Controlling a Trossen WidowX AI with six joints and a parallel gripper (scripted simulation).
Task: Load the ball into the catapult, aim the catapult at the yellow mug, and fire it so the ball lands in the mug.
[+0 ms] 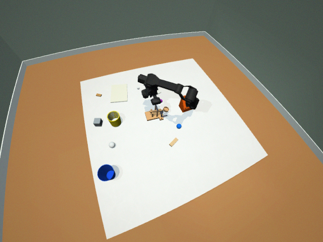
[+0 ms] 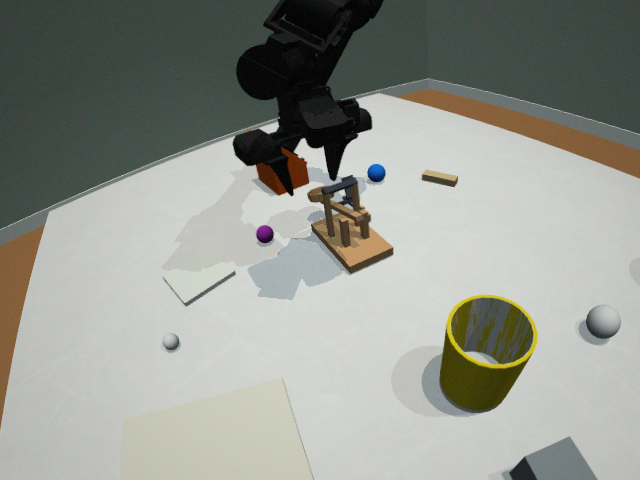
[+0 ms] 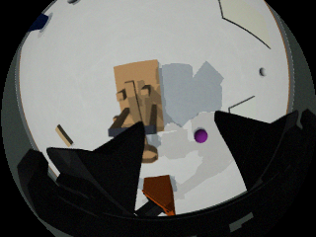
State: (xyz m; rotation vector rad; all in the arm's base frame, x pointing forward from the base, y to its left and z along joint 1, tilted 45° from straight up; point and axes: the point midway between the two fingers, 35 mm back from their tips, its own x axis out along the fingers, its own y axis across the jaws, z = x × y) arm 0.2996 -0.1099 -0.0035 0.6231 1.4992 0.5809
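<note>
Right now the purple ball is 110 mm below my gripper tip, 100 mm behind it and 60 mm to the right of it. Also, from my gripper tip: wooden catapult 80 mm to the left, 80 mm below, 40 mm behind; then blue ball 230 mm to the left, 150 mm behind, 110 mm below; then thin plate 200 mm to the right, 130 mm below, 90 mm behind.
</note>
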